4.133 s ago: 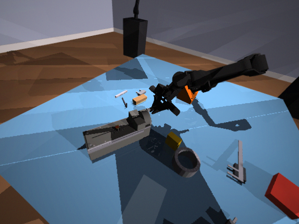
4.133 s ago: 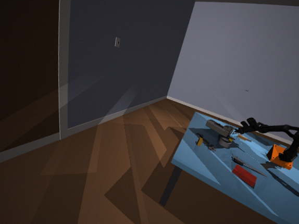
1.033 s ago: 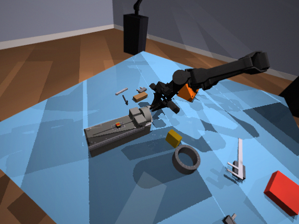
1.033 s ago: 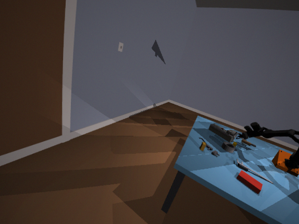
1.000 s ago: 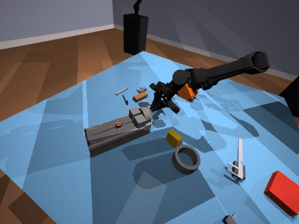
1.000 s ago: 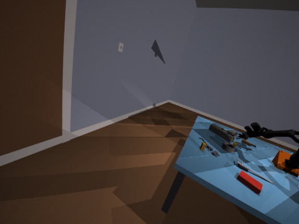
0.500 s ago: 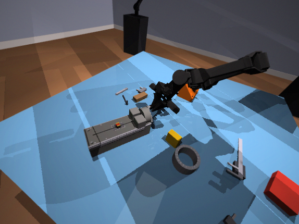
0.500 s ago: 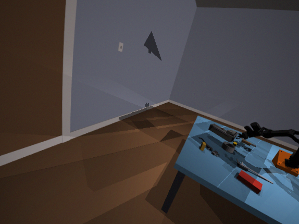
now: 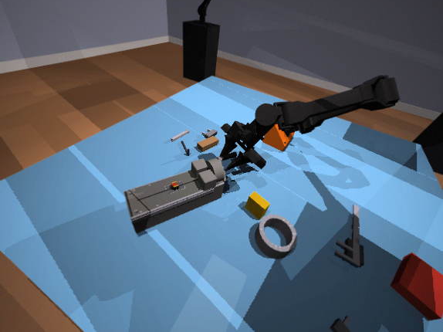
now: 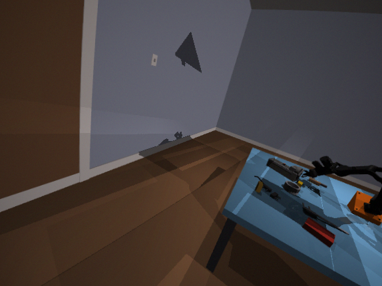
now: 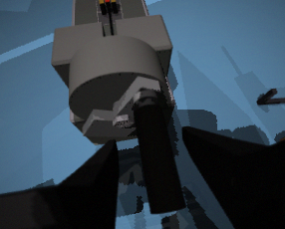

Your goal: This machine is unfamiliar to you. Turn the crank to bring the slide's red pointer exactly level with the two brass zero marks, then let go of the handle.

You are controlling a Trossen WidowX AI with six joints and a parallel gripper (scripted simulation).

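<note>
The dark crank handle lies 30 mm above my gripper tip, 10 mm to the left of it and 10 mm behind it. Also, from my gripper tip: yellow block 150 mm to the left, 60 mm below, 50 mm ahead; then red pointer 150 mm ahead, 80 mm to the right, 10 mm below; then brown block 140 mm behind, 130 mm to the right, 70 mm below.
</note>
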